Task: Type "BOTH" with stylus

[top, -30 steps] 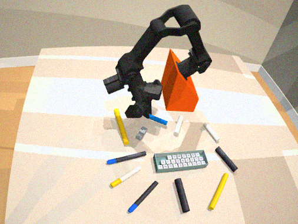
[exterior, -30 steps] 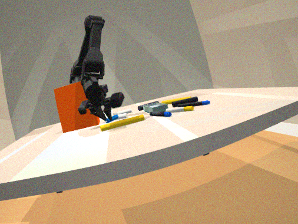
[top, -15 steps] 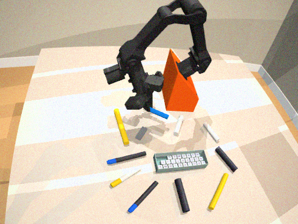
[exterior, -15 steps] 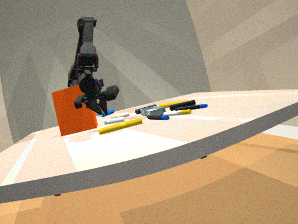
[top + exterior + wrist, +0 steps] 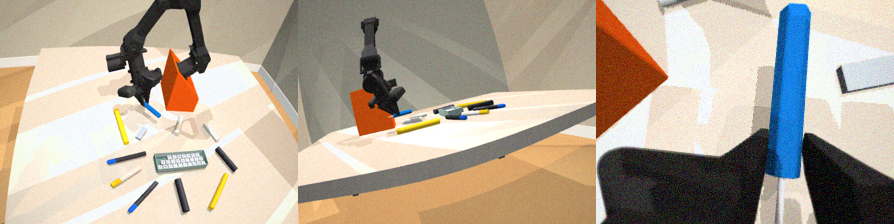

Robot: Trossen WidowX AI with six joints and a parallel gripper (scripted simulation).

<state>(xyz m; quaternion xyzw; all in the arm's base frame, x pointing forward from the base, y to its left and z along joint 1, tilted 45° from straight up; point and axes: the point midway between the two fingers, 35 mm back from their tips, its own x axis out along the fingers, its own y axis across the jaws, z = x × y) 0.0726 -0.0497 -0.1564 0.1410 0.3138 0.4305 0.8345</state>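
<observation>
My gripper tip is now 9 cm short of the grey block, 5 cm above it and 2 cm to the left of it. Also, from my gripper tip: blue stylus: right at my gripper tip; then yellow cylinder: 9 cm to the right, 6 cm ahead, 5 cm below.
</observation>
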